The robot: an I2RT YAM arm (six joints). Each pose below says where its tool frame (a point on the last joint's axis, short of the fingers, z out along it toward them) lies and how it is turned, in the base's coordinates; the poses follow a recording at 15 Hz.
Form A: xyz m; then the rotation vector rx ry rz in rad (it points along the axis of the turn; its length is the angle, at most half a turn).
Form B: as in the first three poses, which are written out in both.
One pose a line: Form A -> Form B
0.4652, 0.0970, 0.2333, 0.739, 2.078, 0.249 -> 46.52, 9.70, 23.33, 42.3, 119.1, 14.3
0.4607, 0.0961, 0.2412, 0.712, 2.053, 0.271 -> 46.07, 9.61, 24.12, 40.8, 117.6, 15.5
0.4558, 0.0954, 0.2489, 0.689, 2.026, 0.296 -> 45.58, 9.54, 24.89, 39.5, 116.1, 17.0
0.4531, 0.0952, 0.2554, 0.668, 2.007, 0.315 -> 45.31, 9.52, 25.54, 38.3, 115.0, 18.0
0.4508, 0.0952, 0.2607, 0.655, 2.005, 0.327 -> 45.08, 9.52, 26.07, 37.5, 114.9, 18.7
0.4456, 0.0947, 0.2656, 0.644, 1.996, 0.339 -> 44.56, 9.47, 26.56, 36.9, 114.4, 19.4
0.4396, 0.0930, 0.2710, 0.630, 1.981, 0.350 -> 43.96, 9.30, 27.10, 36.1, 113.5, 20.1
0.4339, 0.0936, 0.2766, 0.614, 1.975, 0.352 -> 43.39, 9.36, 27.66, 35.2, 113.2, 20.2
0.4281, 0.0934, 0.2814, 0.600, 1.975, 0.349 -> 42.81, 9.34, 28.14, 34.4, 113.2, 20.0
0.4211, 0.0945, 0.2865, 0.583, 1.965, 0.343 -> 42.11, 9.45, 28.65, 33.4, 112.6, 19.7
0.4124, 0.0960, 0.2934, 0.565, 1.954, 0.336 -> 41.24, 9.60, 29.34, 32.4, 112.0, 19.3
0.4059, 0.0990, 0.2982, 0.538, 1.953, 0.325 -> 40.59, 9.90, 29.82, 30.8, 111.9, 18.6
